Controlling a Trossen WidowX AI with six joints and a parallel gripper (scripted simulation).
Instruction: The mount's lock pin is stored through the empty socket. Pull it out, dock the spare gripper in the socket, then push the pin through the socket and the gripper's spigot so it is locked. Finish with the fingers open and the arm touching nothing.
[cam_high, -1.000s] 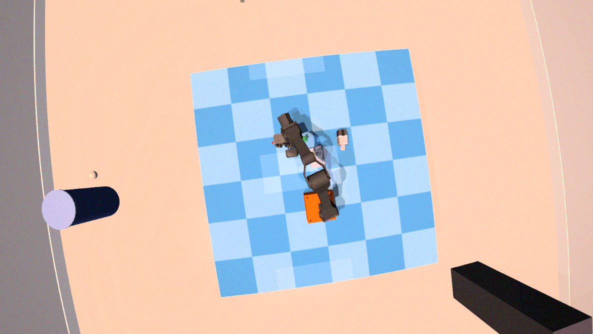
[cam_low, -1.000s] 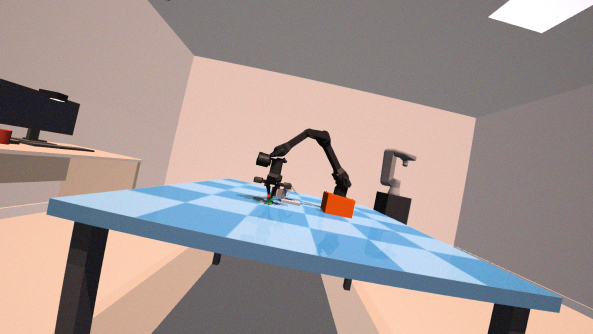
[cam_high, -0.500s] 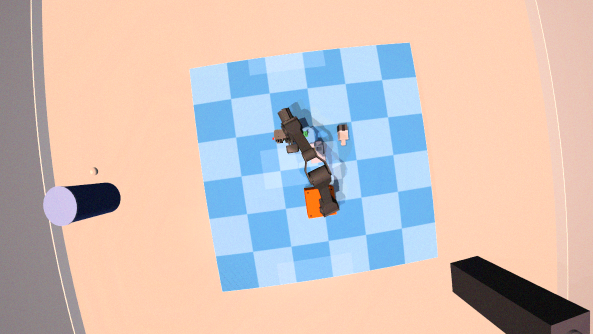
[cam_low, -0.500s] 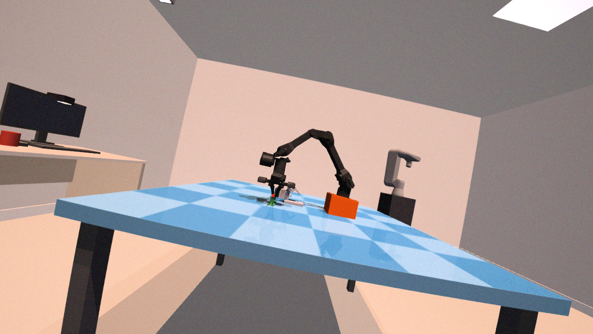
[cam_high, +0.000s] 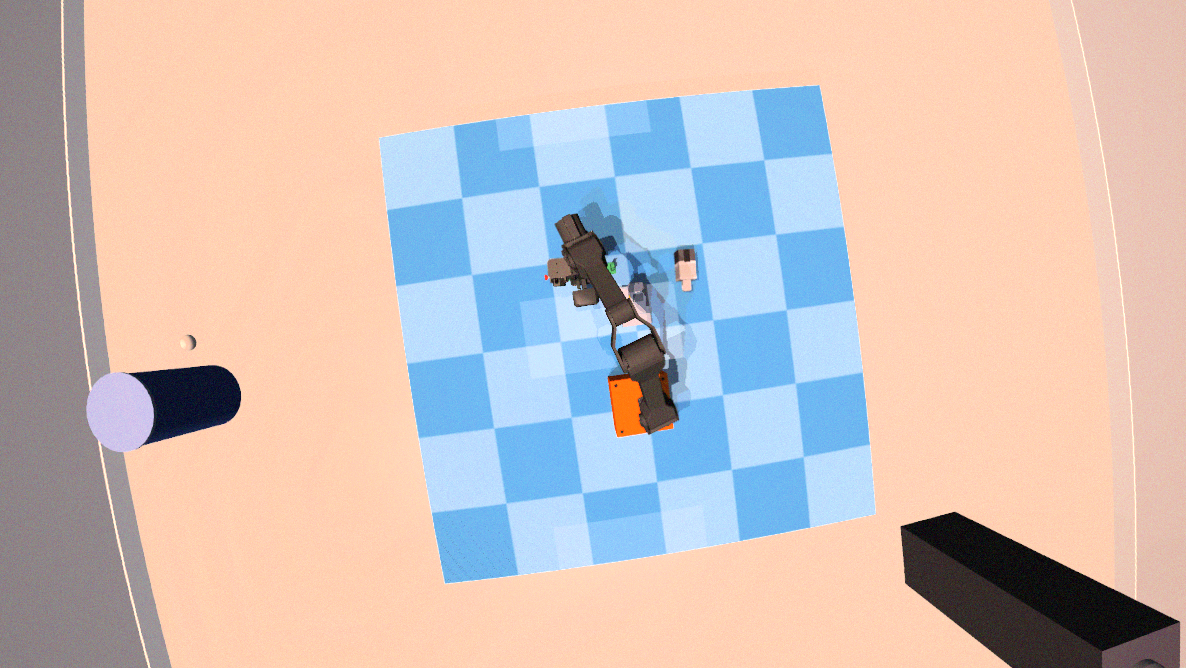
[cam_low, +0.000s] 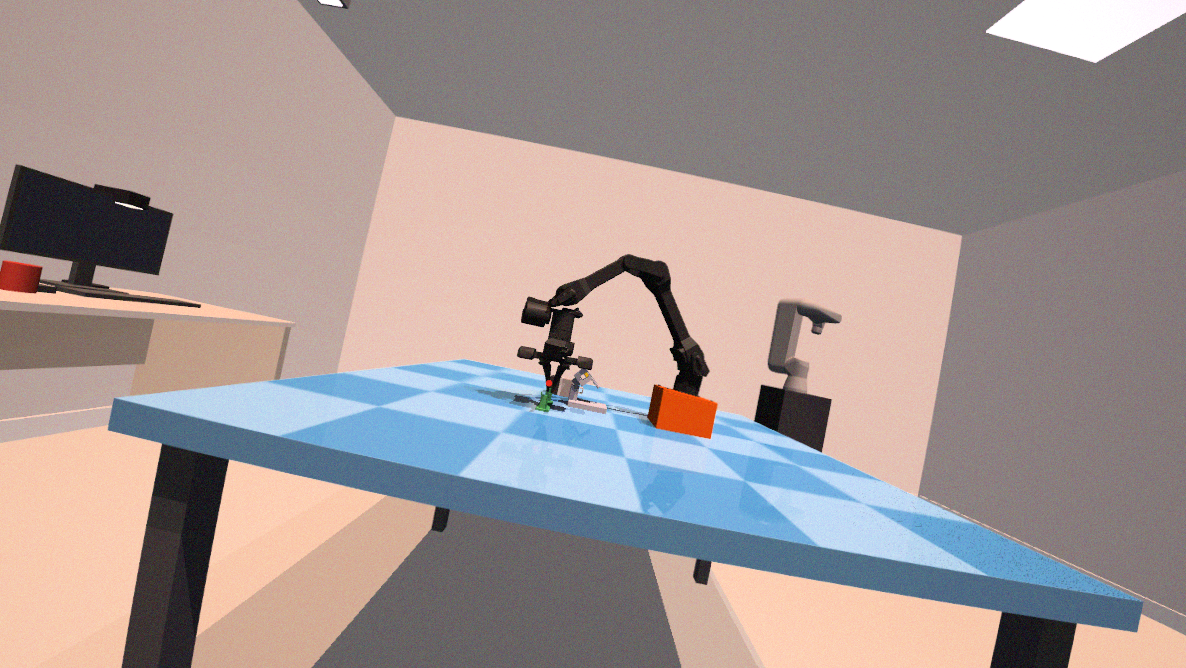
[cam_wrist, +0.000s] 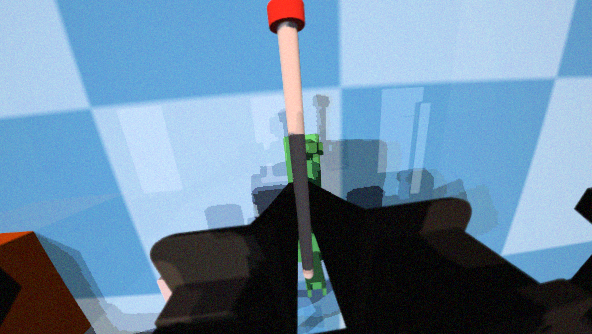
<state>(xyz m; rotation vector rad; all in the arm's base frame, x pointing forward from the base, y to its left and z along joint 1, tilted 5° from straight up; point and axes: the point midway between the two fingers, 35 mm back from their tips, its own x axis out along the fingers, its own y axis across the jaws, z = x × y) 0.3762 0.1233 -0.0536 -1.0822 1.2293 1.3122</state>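
Right now my gripper tip is 10 mm short of the green cradle, 40 mm to the left of it and 20 mm above it. Also, from my gripper tip: spare gripper: 40 mm behind, 290 mm to the right, 10 mm below.
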